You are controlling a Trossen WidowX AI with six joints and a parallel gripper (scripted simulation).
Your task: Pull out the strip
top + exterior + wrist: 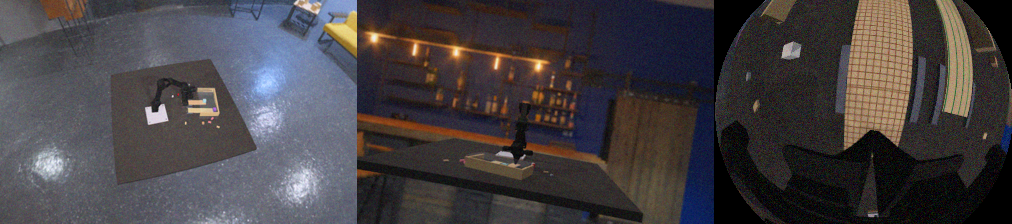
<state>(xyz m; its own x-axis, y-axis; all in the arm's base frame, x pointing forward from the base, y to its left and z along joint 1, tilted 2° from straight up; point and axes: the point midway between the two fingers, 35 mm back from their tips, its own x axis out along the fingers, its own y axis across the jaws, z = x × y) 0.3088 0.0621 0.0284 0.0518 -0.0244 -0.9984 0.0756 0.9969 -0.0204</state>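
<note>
Now: the red piece 11 cm to the left of my gripper tip, 5 cm behind it and 1 cm above it.
</note>
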